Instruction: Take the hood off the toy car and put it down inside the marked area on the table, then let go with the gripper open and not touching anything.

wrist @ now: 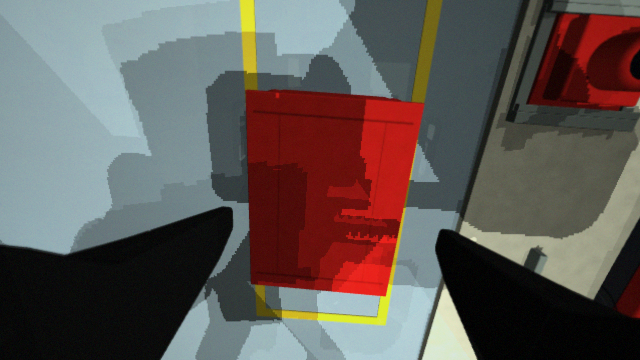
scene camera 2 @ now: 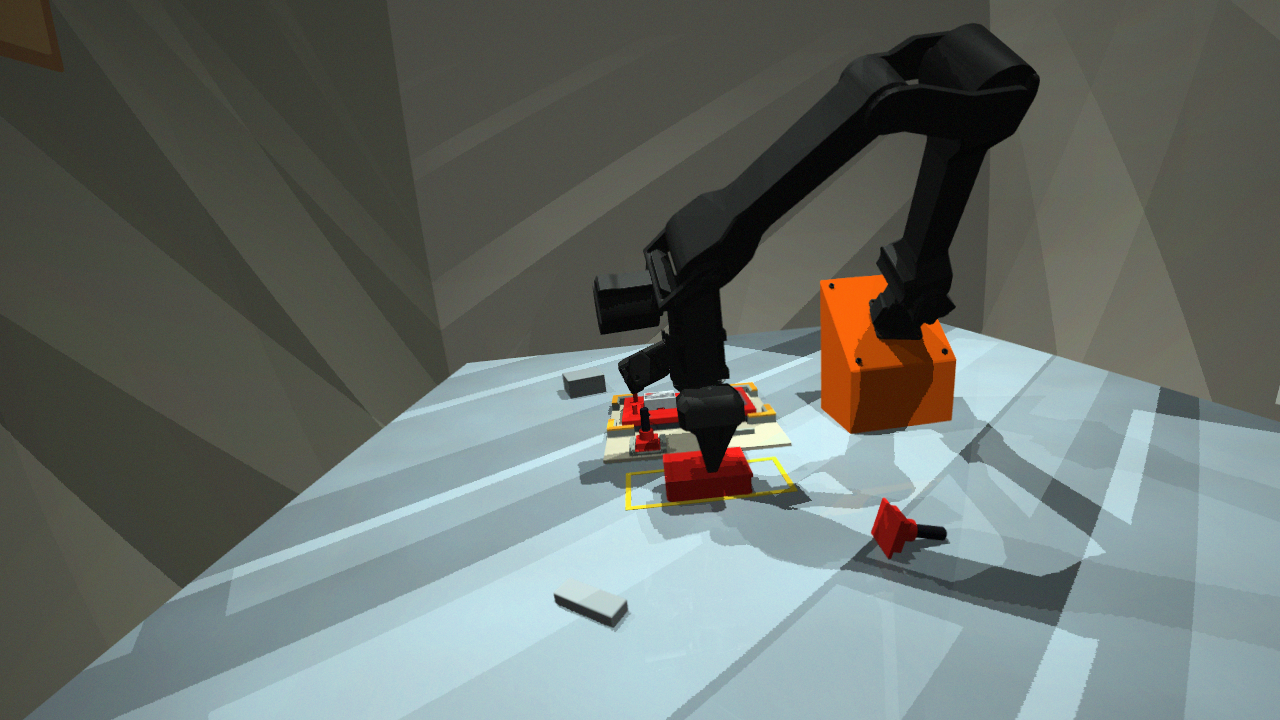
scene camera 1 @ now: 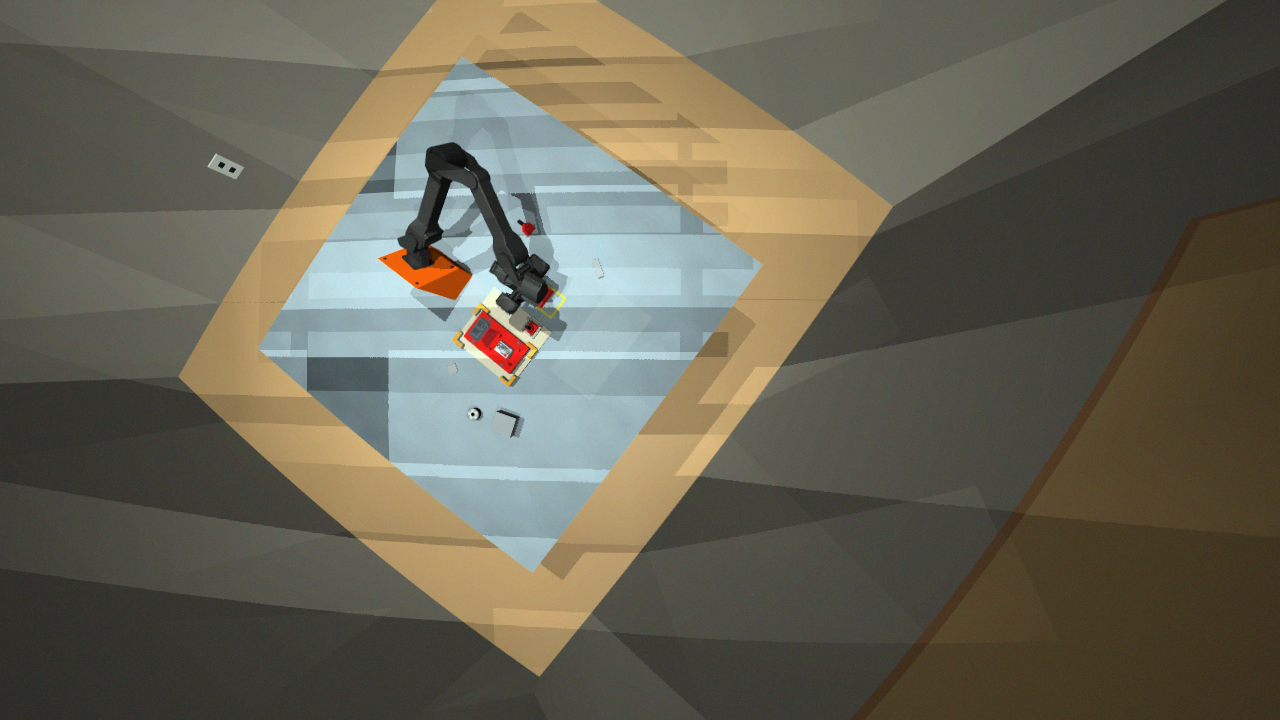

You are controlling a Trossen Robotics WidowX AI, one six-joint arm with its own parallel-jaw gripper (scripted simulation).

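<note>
Toy car [scene camera 1: 485,333], [scene camera 2: 662,419]. Hood [scene camera 2: 686,478], [wrist: 328,173]. My gripper [scene camera 2: 707,453], [scene camera 1: 531,289], [wrist: 333,227]: open, holding nothing.
</note>
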